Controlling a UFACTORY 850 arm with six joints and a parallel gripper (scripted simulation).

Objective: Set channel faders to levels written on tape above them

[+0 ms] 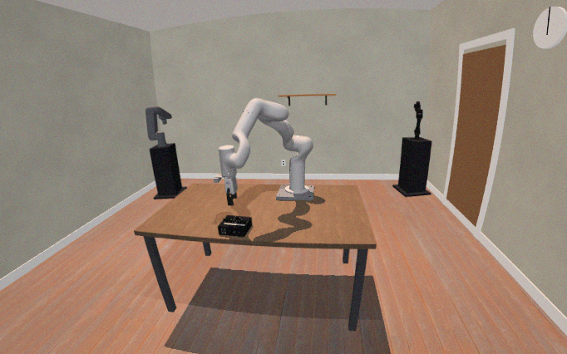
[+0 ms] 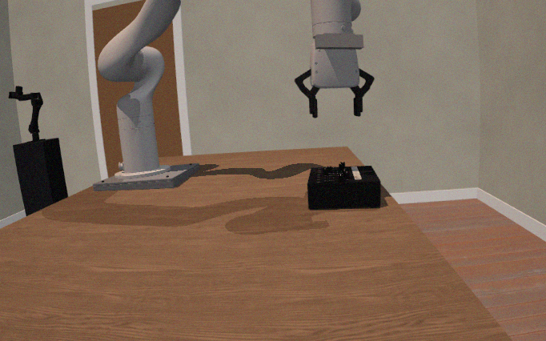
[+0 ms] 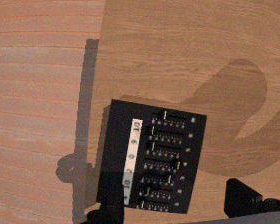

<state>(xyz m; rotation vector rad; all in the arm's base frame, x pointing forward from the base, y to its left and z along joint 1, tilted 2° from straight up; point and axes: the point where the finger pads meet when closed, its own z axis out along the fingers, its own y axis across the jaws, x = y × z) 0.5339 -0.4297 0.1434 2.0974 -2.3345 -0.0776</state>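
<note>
My gripper is now 12 cm above the master fader, 7 cm to the left of it and 2 cm past it.
</note>
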